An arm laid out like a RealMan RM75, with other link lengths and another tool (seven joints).
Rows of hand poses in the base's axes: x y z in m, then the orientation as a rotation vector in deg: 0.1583, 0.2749, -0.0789, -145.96, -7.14, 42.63; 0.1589, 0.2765, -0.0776, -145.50, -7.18, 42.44; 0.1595, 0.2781, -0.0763, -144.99, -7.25, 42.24; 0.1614, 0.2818, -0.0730, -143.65, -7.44, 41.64; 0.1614, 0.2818, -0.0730, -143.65, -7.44, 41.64; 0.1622, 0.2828, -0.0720, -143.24, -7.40, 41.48; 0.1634, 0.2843, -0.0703, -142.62, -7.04, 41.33; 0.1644, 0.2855, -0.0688, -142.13, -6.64, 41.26
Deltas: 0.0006, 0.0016, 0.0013, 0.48, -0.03, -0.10; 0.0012, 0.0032, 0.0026, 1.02, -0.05, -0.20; 0.0031, 0.0069, 0.0059, 2.46, -0.17, -0.46; 0.0031, 0.0069, 0.0059, 2.46, -0.17, -0.46; 0.0039, 0.0079, 0.0069, 2.87, -0.18, -0.61; 0.0051, 0.0094, 0.0086, 3.43, -0.07, -1.01; 0.0061, 0.0106, 0.0101, 3.84, 0.07, -1.40
